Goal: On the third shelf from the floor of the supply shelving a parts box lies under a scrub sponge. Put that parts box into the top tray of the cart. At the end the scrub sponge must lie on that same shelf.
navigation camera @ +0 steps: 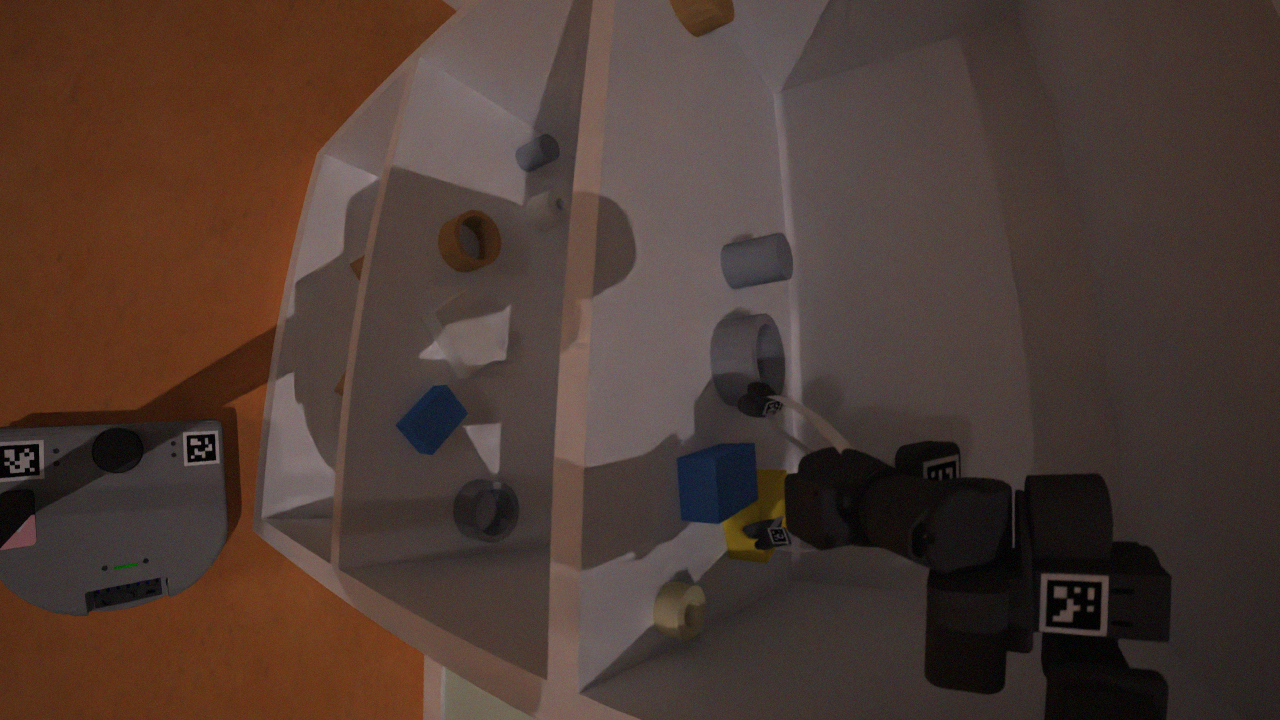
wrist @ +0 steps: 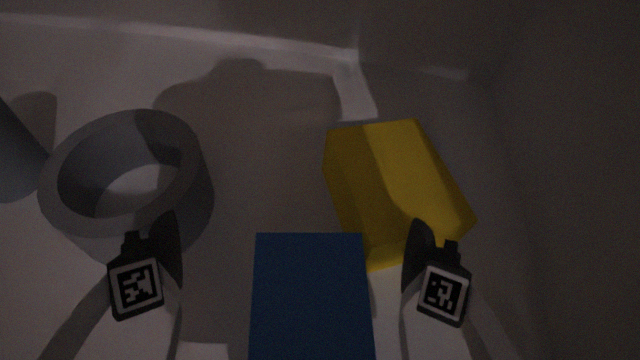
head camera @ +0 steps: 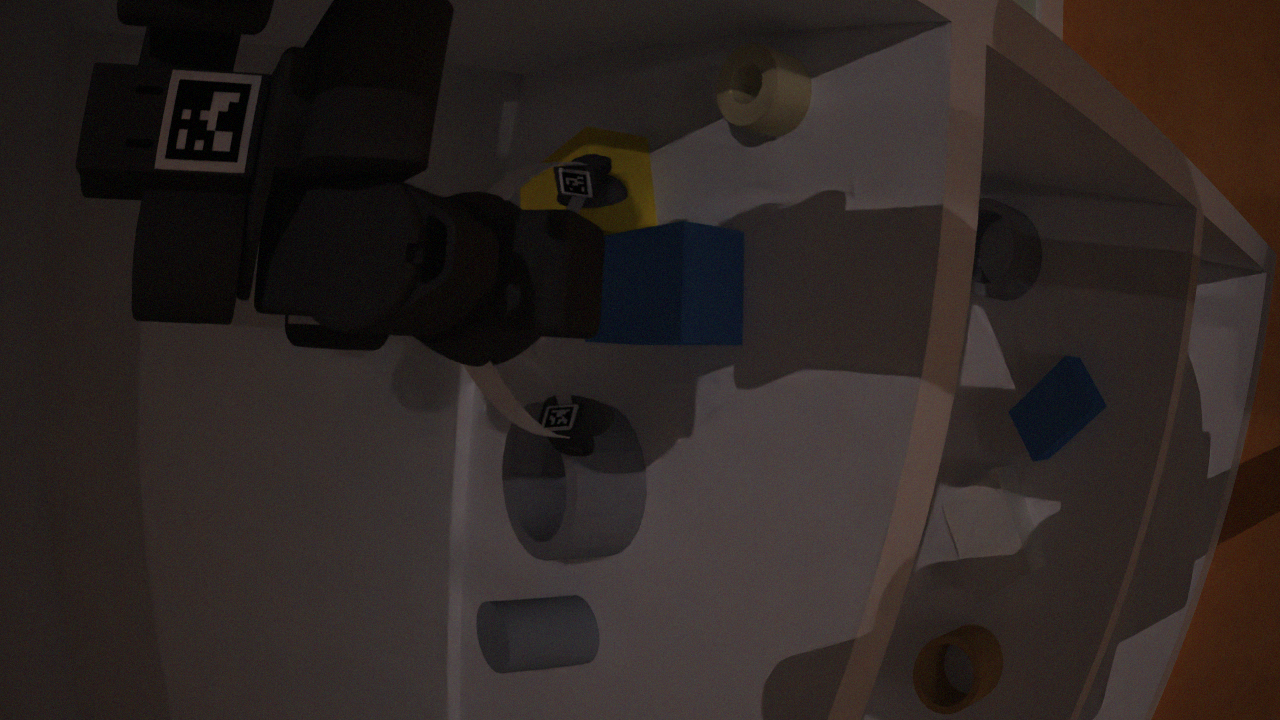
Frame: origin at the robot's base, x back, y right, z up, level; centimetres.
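Where they show: gripper, between the fingertips: [navigation camera: 753, 464]; robot's base, origin of its link: [navigation camera: 118, 448].
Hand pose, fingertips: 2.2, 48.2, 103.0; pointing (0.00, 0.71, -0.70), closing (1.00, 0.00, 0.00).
Each offset is from my fingertips to the centre of the thing, as dx, dy, dz. Level surfaces: height alone.
A blue block {+1.0, -3.9, -2.0} [head camera: 707, 286] [navigation camera: 716, 483] [wrist: 310, 300] sits on the shelf board {dz -4.0} [head camera: 787, 501] [navigation camera: 662, 313]. A yellow block {+6.5, +4.7, -1.7} [head camera: 637, 183] [navigation camera: 771, 490] [wrist: 385, 175] with slanted faces lies beside and partly behind it, near the side wall. The labels are too unclear to tell parts box from scrub sponge beyond colour and shape. My gripper [head camera: 590, 308] [navigation camera: 760, 467] [wrist: 294, 241] is open, its fingers apart on either side of the blue block in the wrist view, with gaps visible. One finger is near the yellow block, the other near a grey ring. The cart does not show.
The grey ring {-11.0, +4.3, -1.6} [head camera: 617, 483] [navigation camera: 729, 353] and a blue-grey cylinder {-22.7, +6.6, -0.5} [head camera: 546, 631] [navigation camera: 756, 259] stand along the shelf; a cream ring {+11.8, -11.3, -2.7} [head camera: 787, 98] [navigation camera: 666, 608] is by the side wall. The board below holds another blue block {-5.9, -7.7, -47.7} [head camera: 1056, 407] [navigation camera: 432, 419] and an orange ring {-35.1, -0.3, -47.2} [head camera: 987, 658] [navigation camera: 454, 255].
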